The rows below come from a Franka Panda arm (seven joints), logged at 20 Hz.
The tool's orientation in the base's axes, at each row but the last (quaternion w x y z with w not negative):
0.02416, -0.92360, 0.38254, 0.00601
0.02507, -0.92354, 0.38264, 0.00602
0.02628, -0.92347, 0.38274, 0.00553
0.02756, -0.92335, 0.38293, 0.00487
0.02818, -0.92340, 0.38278, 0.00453
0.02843, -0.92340, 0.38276, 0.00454
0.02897, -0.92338, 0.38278, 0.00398
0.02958, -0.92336, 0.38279, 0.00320
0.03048, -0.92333, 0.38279, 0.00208
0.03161, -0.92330, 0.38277, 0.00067
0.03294, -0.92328, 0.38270, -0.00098
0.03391, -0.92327, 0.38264, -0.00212
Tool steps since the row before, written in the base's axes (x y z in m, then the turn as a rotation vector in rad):
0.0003, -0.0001, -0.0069, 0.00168, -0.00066, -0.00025
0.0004, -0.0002, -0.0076, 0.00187, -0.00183, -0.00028
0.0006, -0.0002, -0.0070, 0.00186, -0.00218, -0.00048
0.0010, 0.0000, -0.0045, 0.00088, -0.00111, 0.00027
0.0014, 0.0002, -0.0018, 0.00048, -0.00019, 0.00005
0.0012, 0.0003, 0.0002, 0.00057, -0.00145, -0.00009
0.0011, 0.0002, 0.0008, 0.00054, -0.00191, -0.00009
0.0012, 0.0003, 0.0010, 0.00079, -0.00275, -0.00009
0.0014, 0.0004, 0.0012, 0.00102, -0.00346, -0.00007
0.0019, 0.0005, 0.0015, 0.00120, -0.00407, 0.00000
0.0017, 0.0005, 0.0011, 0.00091, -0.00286, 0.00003
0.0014, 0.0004, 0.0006, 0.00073, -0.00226, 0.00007
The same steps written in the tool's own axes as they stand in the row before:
0.0005, 0.0001, 0.0069, 0.00166, -0.00071, 0.00023
0.0007, 0.0002, 0.0076, 0.00262, -0.00002, 0.00020
0.0008, 0.0000, 0.0070, 0.00287, 0.00024, 0.00038
0.0008, -0.0005, 0.0045, 0.00140, 0.00015, -0.00032
0.0009, -0.0010, 0.0018, 0.00047, -0.00021, -0.00005
0.0006, -0.0011, -0.0002, 0.00143, 0.00062, 0.00002
0.0006, -0.0010, -0.0008, 0.00173, 0.00097, -0.00001
0.0006, -0.0011, -0.0010, 0.00250, 0.00139, -0.00005
0.0007, -0.0013, -0.0011, 0.00317, 0.00172, -0.00011
0.0010, -0.0018, -0.0014, 0.00372, 0.00202, -0.00021
0.0008, -0.0016, -0.0010, 0.00266, 0.00137, -0.00018
0.0007, -0.0013, -0.0005, 0.00211, 0.00107, -0.00019

